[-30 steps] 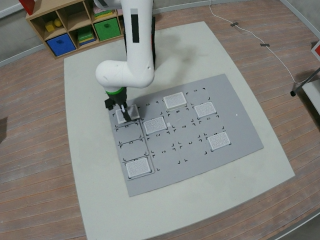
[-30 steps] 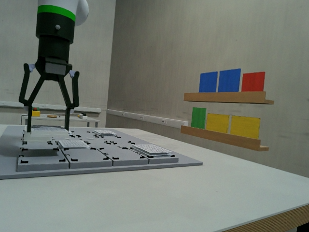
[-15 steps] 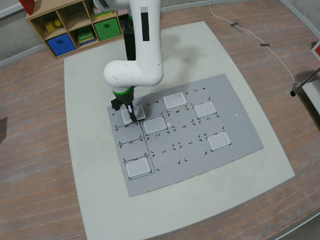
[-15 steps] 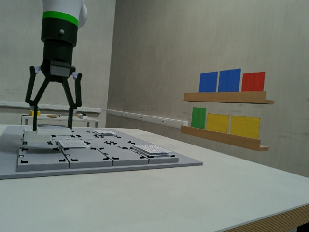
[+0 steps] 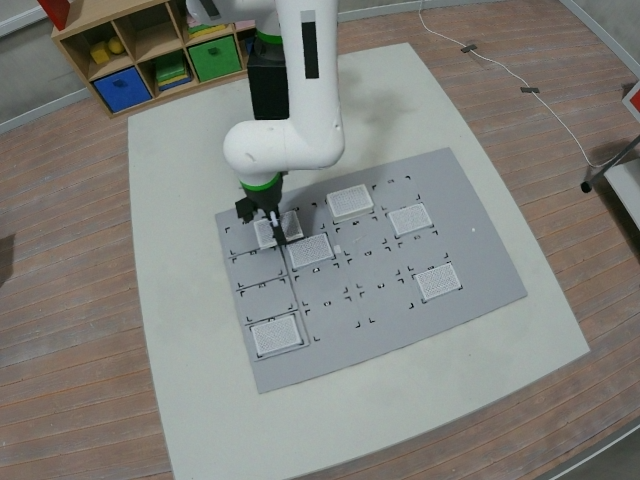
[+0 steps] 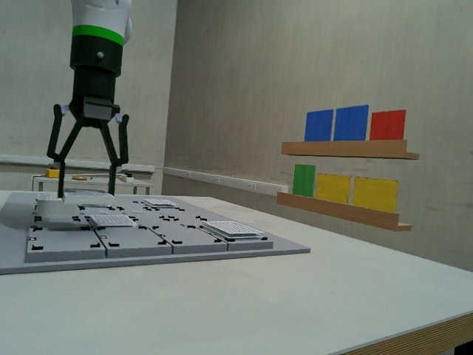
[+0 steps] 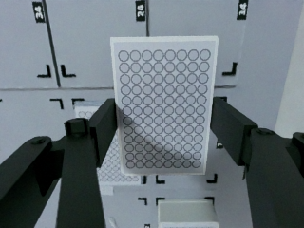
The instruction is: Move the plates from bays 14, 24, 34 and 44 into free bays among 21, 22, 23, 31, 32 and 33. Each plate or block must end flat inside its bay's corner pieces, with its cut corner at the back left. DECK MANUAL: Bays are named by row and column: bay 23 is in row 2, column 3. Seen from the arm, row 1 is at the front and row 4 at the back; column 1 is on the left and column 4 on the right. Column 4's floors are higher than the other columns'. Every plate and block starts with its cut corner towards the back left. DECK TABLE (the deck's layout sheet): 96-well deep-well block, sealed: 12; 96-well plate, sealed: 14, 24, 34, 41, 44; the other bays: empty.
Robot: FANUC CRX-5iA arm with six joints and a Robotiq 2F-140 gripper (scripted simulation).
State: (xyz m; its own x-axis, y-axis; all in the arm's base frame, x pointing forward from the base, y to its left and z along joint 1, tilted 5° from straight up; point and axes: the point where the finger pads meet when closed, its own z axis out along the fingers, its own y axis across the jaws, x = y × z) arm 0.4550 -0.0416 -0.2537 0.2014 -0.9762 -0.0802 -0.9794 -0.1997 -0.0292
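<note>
Right now my hand is 45 cm to the right of the sealed plate, 19 cm short of it and 9 cm above it. The rest, counted from my hand: sealed deep-well block (22 cm to the left, 9 cm behind, 8 cm below).
</note>
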